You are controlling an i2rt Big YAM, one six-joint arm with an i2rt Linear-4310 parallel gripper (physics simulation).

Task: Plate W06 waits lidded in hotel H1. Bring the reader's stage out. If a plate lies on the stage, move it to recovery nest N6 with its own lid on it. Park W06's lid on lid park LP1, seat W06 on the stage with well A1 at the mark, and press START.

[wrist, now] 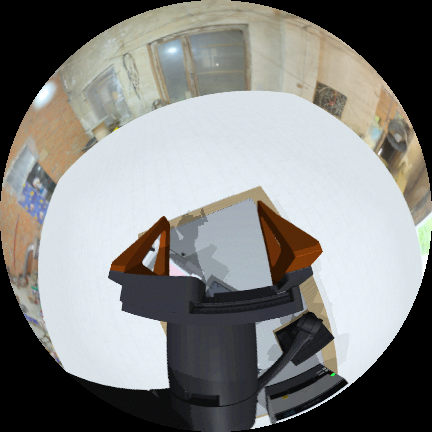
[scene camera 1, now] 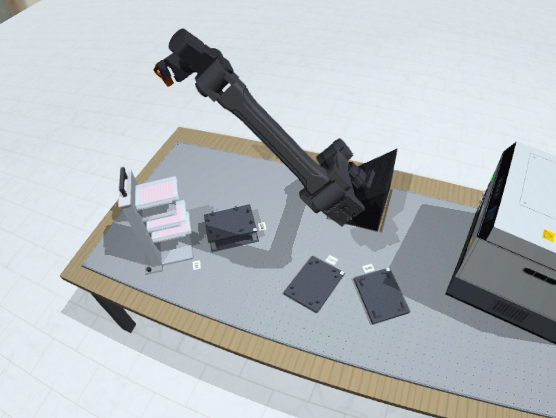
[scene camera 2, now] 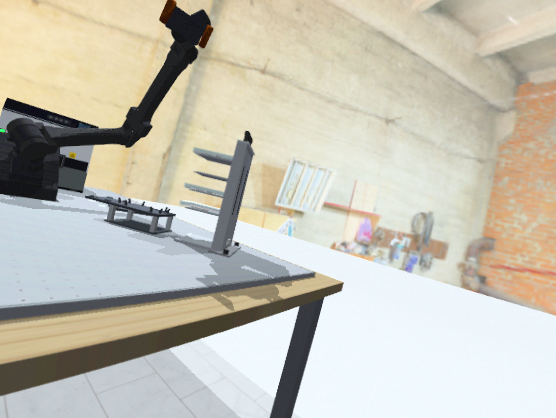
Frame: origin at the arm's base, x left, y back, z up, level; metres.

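Where they show: gripper, between the fingertips: [wrist: 209, 212] [scene camera 1: 168, 62] [scene camera 2: 192, 18]; arm's base, origin of its link: [wrist: 301, 336] [scene camera 1: 359, 184] [scene camera 2: 27, 165].
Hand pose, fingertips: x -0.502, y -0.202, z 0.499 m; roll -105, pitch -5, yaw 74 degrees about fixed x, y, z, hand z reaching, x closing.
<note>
Each offset is from my fingertips to the top centre of the thing. "*": to the spot under its first point.
My gripper [scene camera 1: 163, 75] [scene camera 2: 187, 24] [wrist: 209, 212] is open and empty, raised high above the far left of the table, beyond and above the plate hotel. The grey hotel post [scene camera 1: 141, 232] [scene camera 2: 234, 195] stands upright at the table's left end. Pink-and-clear plates sit on its shelves: a top one @[dx -0.016, dy -0.186, dz -0.321 m] [scene camera 1: 157, 193] and lower ones @[dx -0.016, dy -0.186, dz -0.480 m] [scene camera 1: 172, 230] partly overlapped in view. Which is W06 cannot be read. The reader @[dx +1.089, dy +0.088, dz -0.242 m] [scene camera 1: 517, 270] [scene camera 2: 75, 176] [wrist: 306, 395] stands at the right in scene view 1, with a green light showing. Its stage and START button cannot be made out.
A raised black nest stand [scene camera 1: 231, 222] [scene camera 2: 135, 204] stands beside the hotel. Two low dark pads @[* dx +0.469, dy -0.166, dz -0.585 m] [scene camera 1: 314, 283] @[* dx +0.675, dy -0.142, dz -0.583 m] [scene camera 1: 381, 296] lie toward the table front between hotel and reader; their small labels are unreadable. The arm base [scene camera 1: 340, 200] is at the back edge.
</note>
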